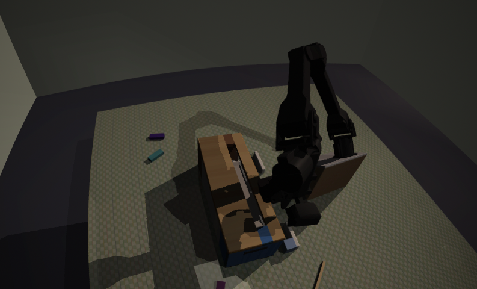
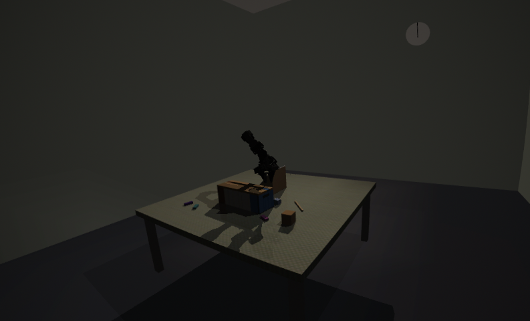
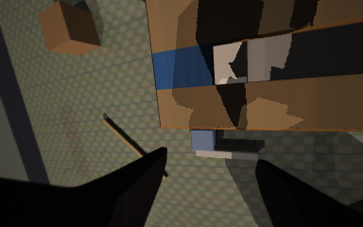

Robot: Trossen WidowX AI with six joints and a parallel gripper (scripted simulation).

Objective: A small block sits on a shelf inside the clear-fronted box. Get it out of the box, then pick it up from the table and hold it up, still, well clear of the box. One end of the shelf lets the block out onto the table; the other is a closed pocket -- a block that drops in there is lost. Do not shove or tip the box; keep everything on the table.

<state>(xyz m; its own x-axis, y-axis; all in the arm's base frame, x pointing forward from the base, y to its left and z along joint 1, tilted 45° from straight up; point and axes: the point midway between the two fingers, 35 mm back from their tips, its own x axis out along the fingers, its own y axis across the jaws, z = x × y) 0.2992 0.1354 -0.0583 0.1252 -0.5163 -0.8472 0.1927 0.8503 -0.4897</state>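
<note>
The grey-blue block is 130 mm below my gripper tip, 40 mm to the left of it and 30 mm behind it. Round my gripper tip: thin wooden stick: 180 mm to the left, 150 mm below, 60 mm behind; then wooden-topped box: 150 mm to the right, 90 mm below, 40 mm ahead; then brown cube: 250 mm to the left, 160 mm ahead, 120 mm below.
</note>
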